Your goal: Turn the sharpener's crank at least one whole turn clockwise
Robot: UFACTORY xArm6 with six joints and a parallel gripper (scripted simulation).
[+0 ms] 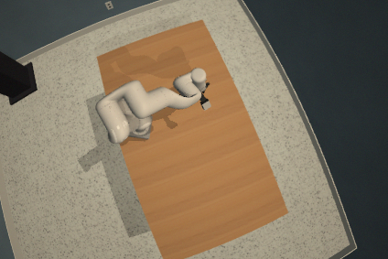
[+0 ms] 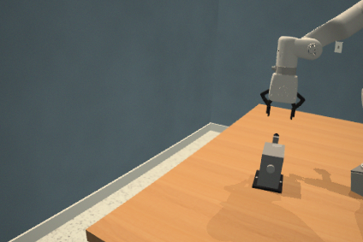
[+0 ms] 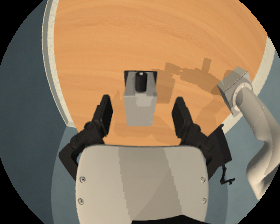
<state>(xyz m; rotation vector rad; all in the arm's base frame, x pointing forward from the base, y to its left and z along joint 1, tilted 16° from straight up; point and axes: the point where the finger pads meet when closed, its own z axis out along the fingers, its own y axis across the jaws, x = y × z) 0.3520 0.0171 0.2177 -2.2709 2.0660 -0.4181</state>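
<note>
My hand is 90 mm above the dark crank knob and 20 mm to the right of it.
</note>
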